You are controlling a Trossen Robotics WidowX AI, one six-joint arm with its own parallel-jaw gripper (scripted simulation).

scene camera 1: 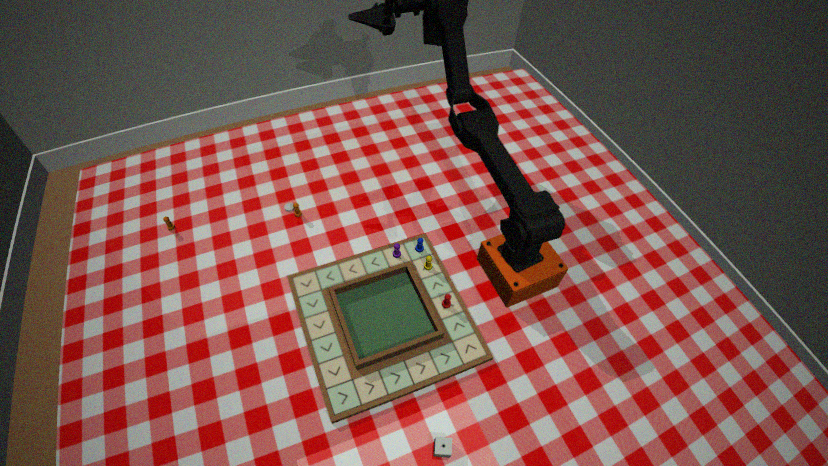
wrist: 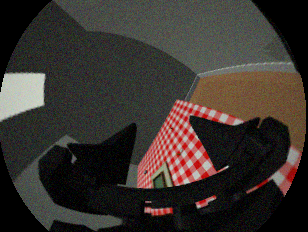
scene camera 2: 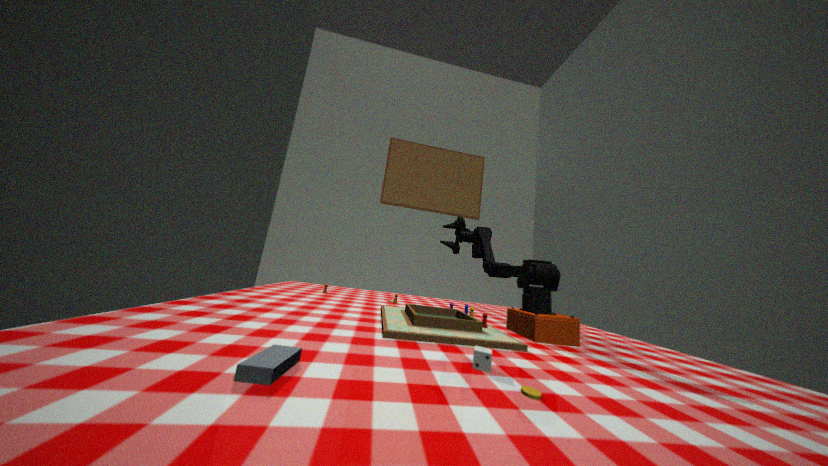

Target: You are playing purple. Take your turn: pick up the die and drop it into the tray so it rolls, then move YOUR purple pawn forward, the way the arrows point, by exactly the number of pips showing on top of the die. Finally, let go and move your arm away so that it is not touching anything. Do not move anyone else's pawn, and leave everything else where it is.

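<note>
I can see a green tray [scene camera 1: 387,313], and a grey block [scene camera 2: 264,368] as well, though in scene camera 1 the block is out of frame. My gripper [wrist: 163,122] is open and holds nothing.
</note>
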